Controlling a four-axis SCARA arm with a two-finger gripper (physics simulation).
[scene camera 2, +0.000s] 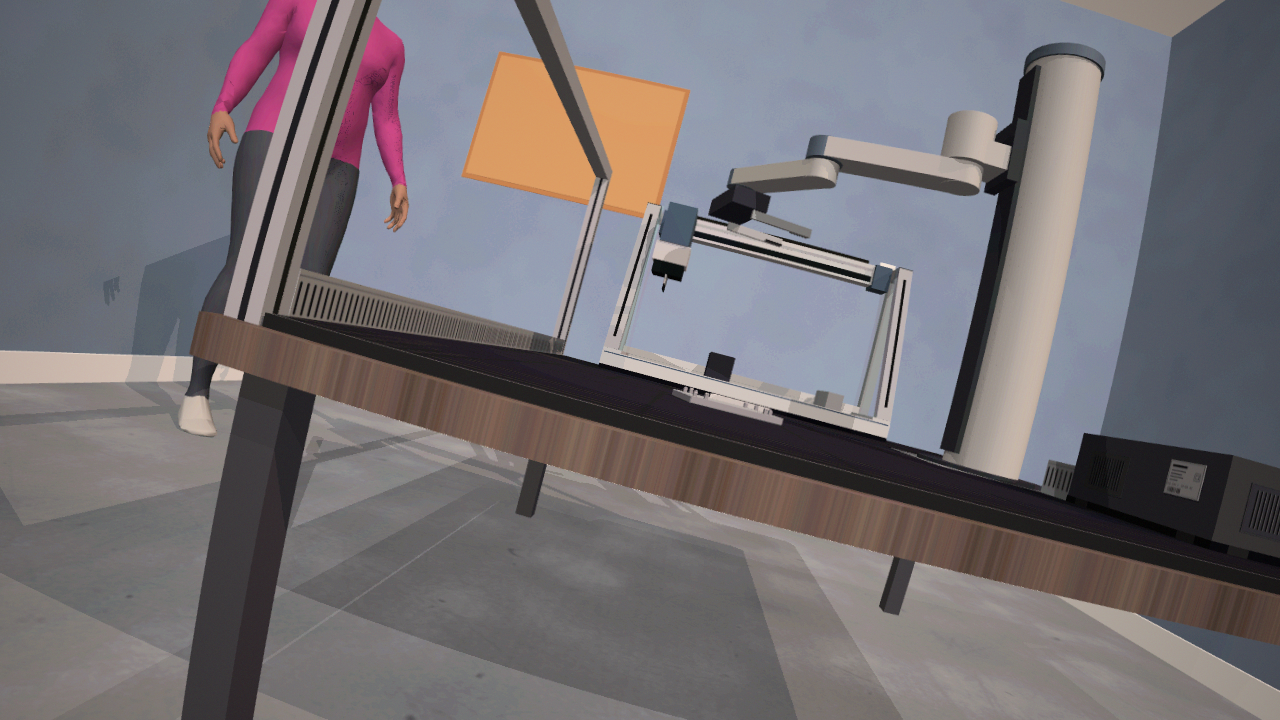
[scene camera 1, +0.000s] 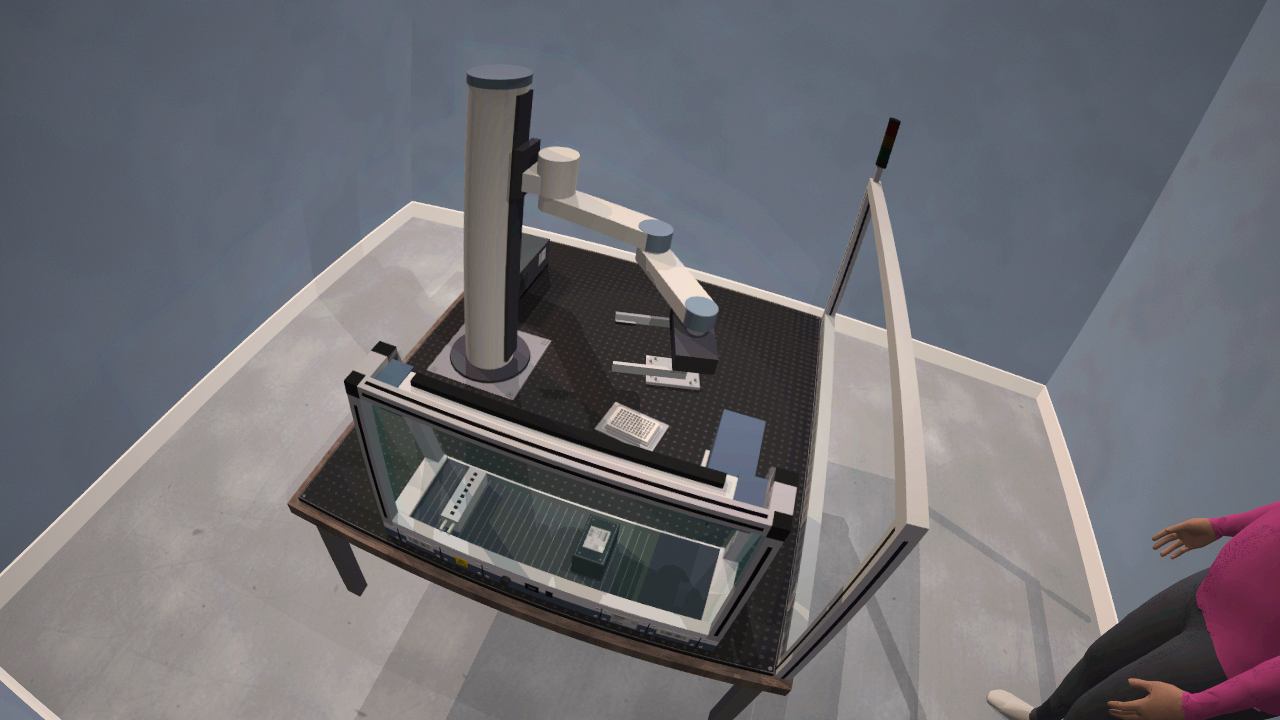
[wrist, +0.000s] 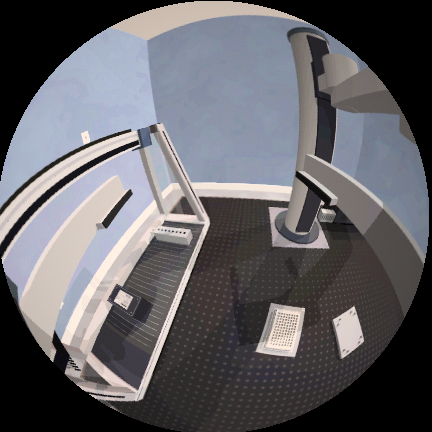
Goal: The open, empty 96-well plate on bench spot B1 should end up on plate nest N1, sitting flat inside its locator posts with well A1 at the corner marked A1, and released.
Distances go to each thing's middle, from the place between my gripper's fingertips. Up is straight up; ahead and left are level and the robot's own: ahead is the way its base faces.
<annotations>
The white 96-well plate (scene camera 1: pixel 624 422) is 42 cm below my hand, 18 cm to the left of it and 5 cm ahead of it. Also, from my hand: plate nest N1 (scene camera 2: pixel 698 400): 45 cm to the left, 42 cm below, 10 cm ahead.
</annotations>
